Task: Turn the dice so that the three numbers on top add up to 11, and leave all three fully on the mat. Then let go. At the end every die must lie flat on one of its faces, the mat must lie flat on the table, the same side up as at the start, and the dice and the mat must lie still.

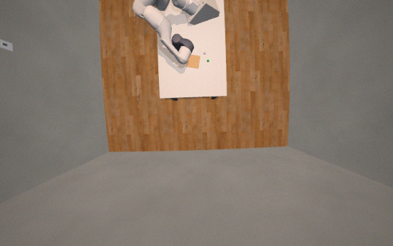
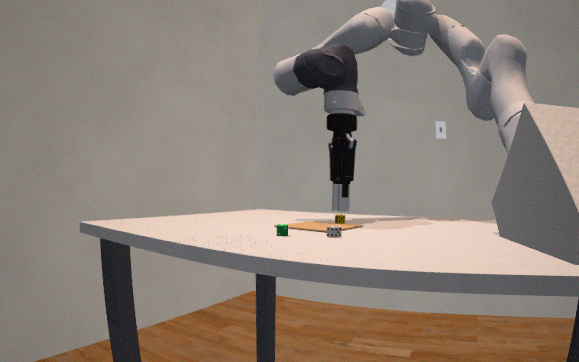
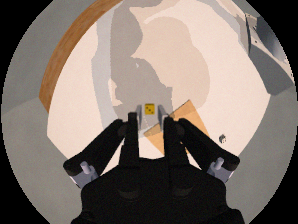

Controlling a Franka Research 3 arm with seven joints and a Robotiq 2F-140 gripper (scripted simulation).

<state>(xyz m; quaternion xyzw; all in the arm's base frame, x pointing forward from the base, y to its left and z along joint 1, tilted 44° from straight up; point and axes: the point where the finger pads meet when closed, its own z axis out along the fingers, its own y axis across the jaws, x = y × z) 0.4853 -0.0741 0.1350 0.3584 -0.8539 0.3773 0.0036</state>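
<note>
The yellow die is 5 cm below my hand. From my hand the other things lie so: white die: 7 cm behind, 25 cm to the left, 5 cm below; green die: 1 cm ahead, 28 cm to the left, 5 cm below; tan mat: 1 cm ahead, 11 cm to the left, 6 cm below.
</note>
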